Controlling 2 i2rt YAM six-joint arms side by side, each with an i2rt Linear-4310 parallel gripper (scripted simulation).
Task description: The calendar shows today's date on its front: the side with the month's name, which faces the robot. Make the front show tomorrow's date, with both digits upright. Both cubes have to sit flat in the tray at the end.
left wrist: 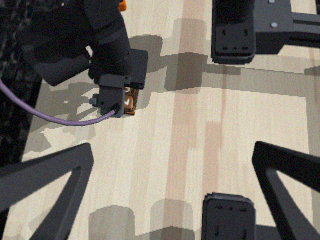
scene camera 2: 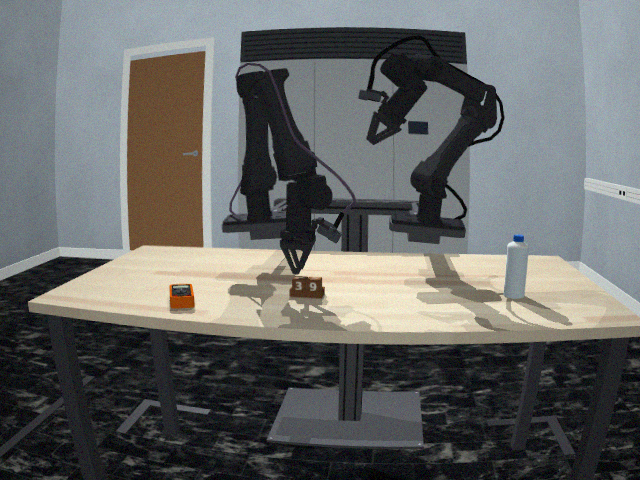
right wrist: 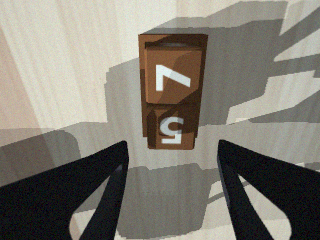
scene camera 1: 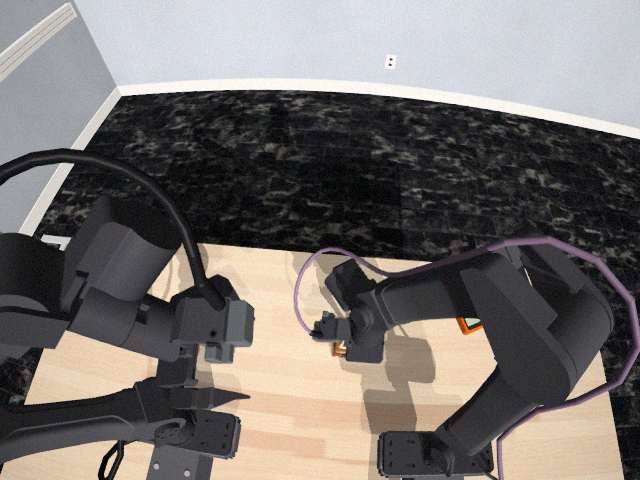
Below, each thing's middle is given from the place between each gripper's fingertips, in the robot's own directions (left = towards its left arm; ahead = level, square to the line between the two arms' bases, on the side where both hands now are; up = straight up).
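Brown tray [right wrist: 144,40], from my left hand [scene camera 1: 249,357]: 100 mm ahead, 140 mm to the right, 360 mm below. Cube [right wrist: 169,126]: left hand 340 mm above it, 160 mm to the left of it, 100 mm short of it.
Brown tray, from my right hand [scene camera 2: 298,271]: 20 mm to the left, 60 mm below. Cube: 40 mm below right hand.
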